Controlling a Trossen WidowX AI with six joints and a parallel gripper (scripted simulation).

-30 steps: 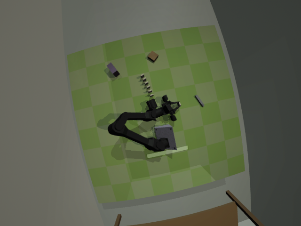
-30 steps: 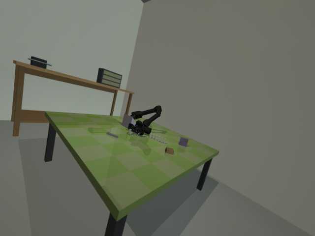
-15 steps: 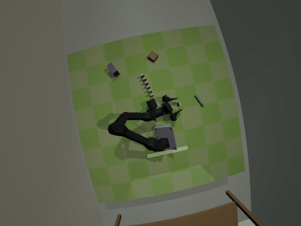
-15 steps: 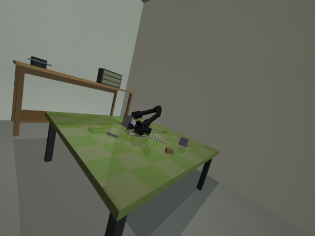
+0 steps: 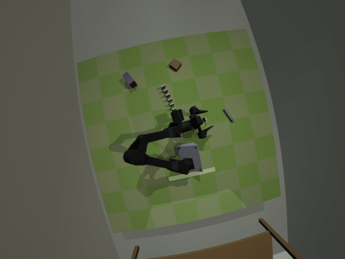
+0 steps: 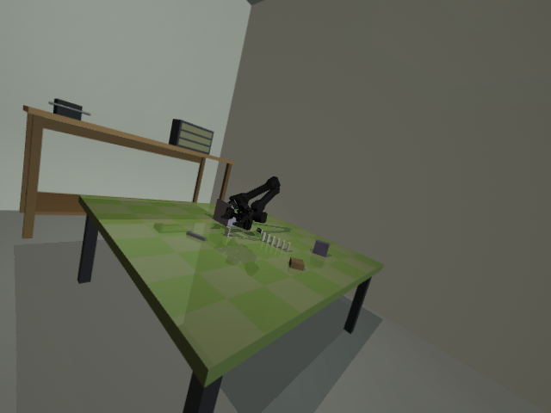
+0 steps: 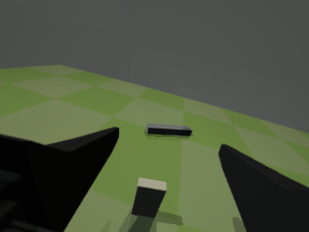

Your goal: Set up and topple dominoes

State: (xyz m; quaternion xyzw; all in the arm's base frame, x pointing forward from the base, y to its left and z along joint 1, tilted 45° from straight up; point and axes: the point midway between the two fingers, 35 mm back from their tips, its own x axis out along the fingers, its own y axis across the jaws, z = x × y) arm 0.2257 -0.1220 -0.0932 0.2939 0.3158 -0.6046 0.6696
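The grey bar is 15 cm to the right of my gripper tip, 8 cm below it and 1 cm behind it. From my gripper tip the other things lie so: brown block: 40 cm ahead, 11 cm to the left, 7 cm below; purple block: 42 cm to the left, 37 cm ahead, 5 cm below.
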